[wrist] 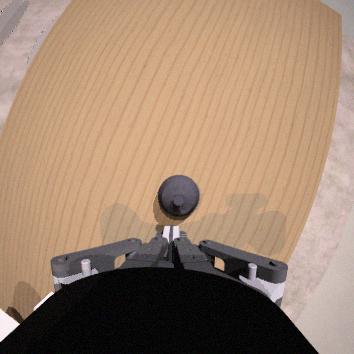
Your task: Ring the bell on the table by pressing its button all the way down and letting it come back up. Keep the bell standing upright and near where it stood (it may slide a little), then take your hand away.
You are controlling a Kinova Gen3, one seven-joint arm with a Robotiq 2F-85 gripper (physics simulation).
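Frame: origin at the arm's base, x ahead, y left, z up, level; centimetres.
Seen in the pictures: gripper, fingertip midpoint: (171,235).
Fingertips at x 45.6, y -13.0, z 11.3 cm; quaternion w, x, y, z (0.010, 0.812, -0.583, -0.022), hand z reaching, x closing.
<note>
Offsets run from my fingertips to a thing's top centre. Level surfaces: height alone.
The bell {dy +0.0, dx +1.8, dz -11.7 cm} (179,192) is a small dark dome seen from above in the wrist view, a little below the middle. It stands upright on the wooden table {dz -18.3 cm} (200,100), and its small button {dy +0.0, dx +1.8, dz -11.7 cm} (177,201) sticks up at the near side of the dome's outline. My gripper (171,235) is shut and empty. Its fingertips show just below the bell in the view, with a narrow strip of table visible between them and the bell. How high the fingertips are above the button is hard to tell.
The gripper's shadow (260,225) falls across the table on both sides of the bell. A white part (7,325) shows at the lower left corner. The table's right edge curves down the right side, with a pale marbled floor (330,185) beyond it.
</note>
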